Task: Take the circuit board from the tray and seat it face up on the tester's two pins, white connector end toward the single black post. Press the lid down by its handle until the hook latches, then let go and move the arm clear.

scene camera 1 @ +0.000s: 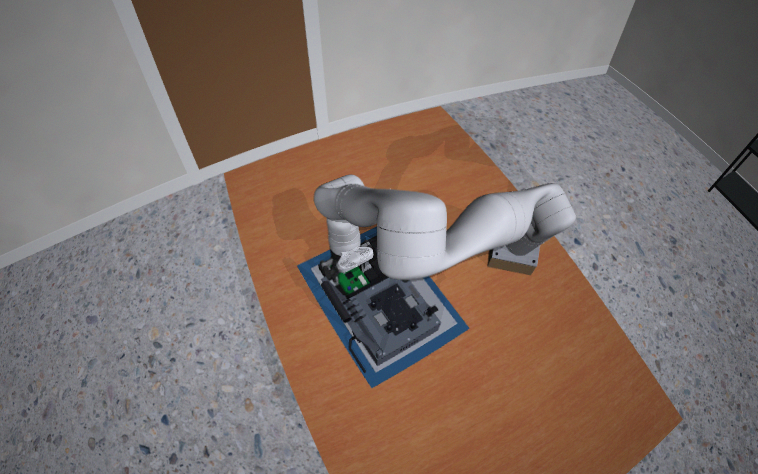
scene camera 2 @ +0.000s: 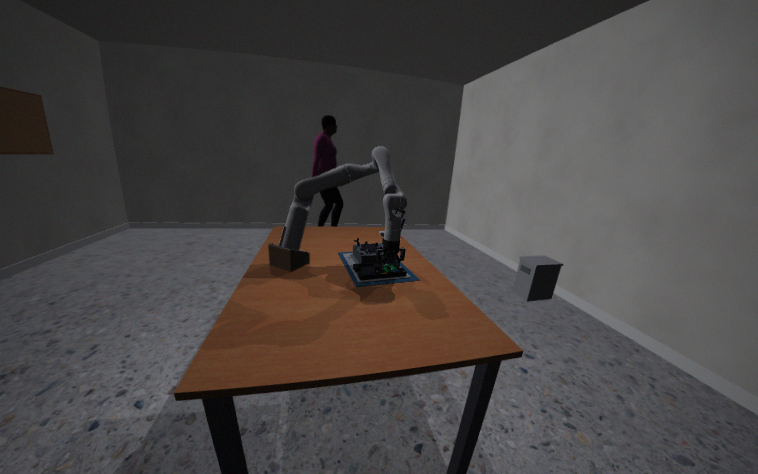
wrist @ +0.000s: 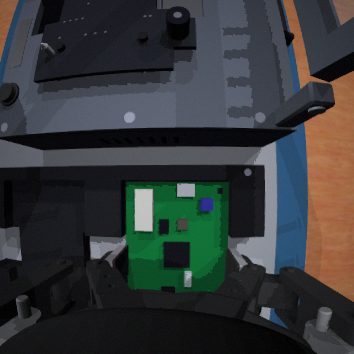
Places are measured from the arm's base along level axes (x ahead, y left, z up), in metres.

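Pixels of known places: gripper, fingertip midpoint: (scene camera 1: 348, 274) (scene camera 2: 389, 269) (wrist: 176, 259); arm's base, link origin: (scene camera 1: 519, 239) (scene camera 2: 289, 248).
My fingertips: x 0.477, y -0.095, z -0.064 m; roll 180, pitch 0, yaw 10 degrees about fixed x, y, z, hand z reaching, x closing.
Note:
Ahead of a thing's pixels: the offset from my fingertips to its top centre. "spot": to the spot under its first point. Level surfaces: height alone.
The green circuit board {dx -0.001, dy +0.002, dz +0.012 m} (wrist: 150, 270) (scene camera 1: 347, 283) (scene camera 2: 389, 268) lies face up in the black tray {spot: dx +0.037, dy +0.053, dz +0.012 m} (wrist: 247, 200), its long white connector {dx -0.029, dy +0.033, dz +0.012 m} (wrist: 143, 210) at the left in the wrist view. My gripper (wrist: 176, 259) (scene camera 2: 391, 261) is shut on the board, one finger against each side edge, at tray height. The grey tester (wrist: 200, 107) (scene camera 1: 363, 314) stands beside the tray. On its black plate are the single black post {dx -0.026, dy +0.134, dz +0.066 m} (wrist: 178, 24), a thin silver pin {dx -0.096, dy +0.112, dz +0.061 m} (wrist: 47, 49) and small black knobs. The lid (wrist: 327, 62) (scene camera 1: 336, 301) stands open at the tester's side. The board's lower edge is partly hidden by my gripper.
The tray and tester stand on a blue-bordered mat {dz -0.014 m} (scene camera 1: 391, 376) (scene camera 2: 345, 266) on the wooden table {dz -0.015 m} (scene camera 1: 475, 380) (scene camera 2: 346, 346). The robot's base block (scene camera 1: 511, 262) (scene camera 2: 287, 258) stands to one side. A person (scene camera 2: 324, 153) is beyond the table's far end.

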